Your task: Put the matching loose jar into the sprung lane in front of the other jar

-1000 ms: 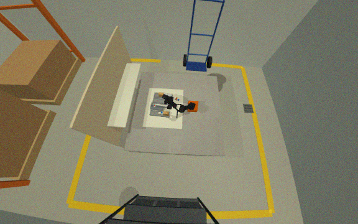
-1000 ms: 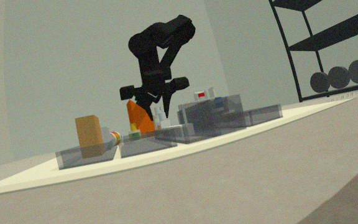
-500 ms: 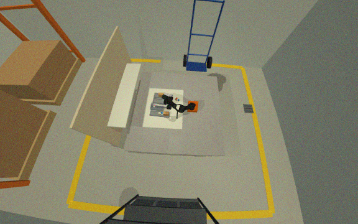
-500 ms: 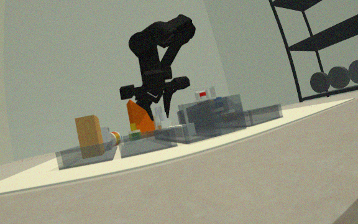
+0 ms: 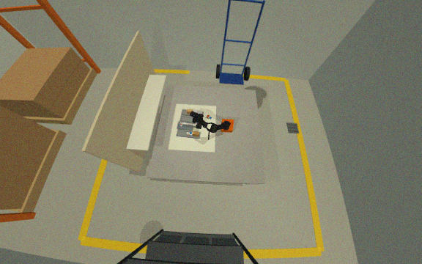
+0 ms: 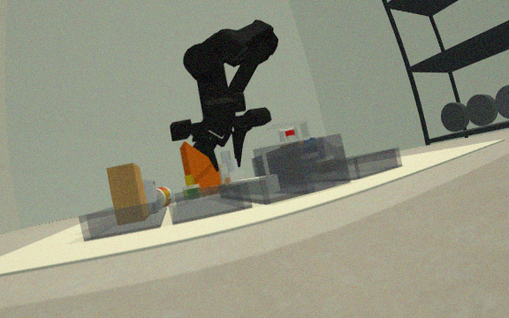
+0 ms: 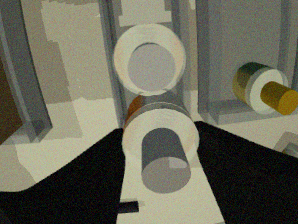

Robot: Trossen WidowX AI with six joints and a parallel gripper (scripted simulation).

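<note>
Now: the grey housing 150 mm ahead of my gripper tip, 30 mm to the left of it and 30 mm below it.
</note>
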